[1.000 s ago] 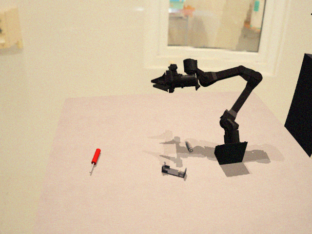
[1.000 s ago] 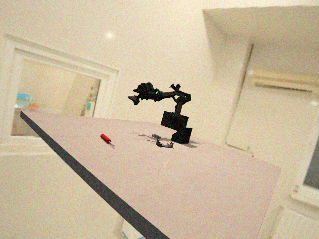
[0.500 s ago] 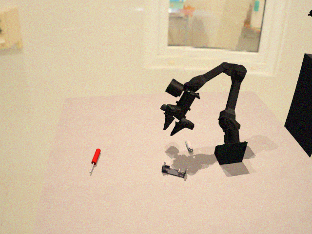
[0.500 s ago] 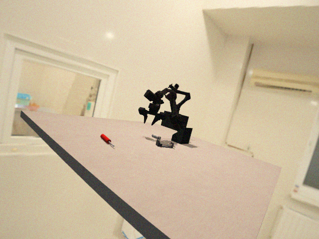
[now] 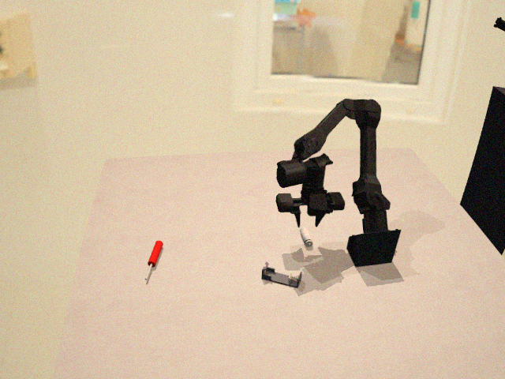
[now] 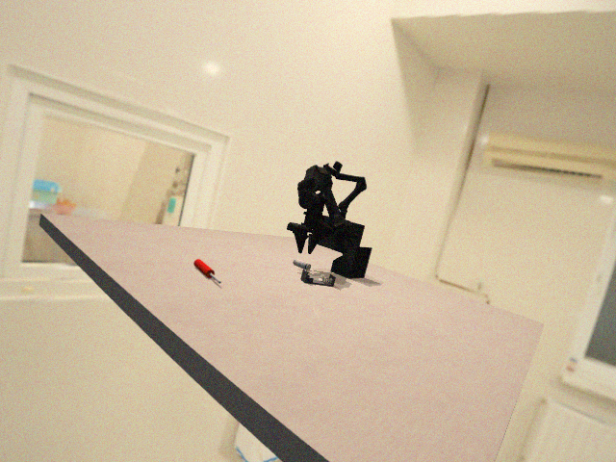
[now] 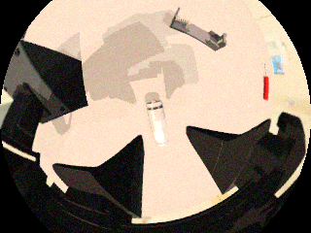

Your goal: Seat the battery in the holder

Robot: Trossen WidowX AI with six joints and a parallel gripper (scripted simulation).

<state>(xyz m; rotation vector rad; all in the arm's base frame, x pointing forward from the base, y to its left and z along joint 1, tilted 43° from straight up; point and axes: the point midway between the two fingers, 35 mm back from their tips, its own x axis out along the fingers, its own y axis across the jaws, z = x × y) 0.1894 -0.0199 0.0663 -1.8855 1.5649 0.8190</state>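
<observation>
My gripper tip is 4 cm above the battery. The rest, counted from my gripper tip: red-handled screwdriver: 43 cm ahead, 13 cm to the left, 4 cm below.
</observation>
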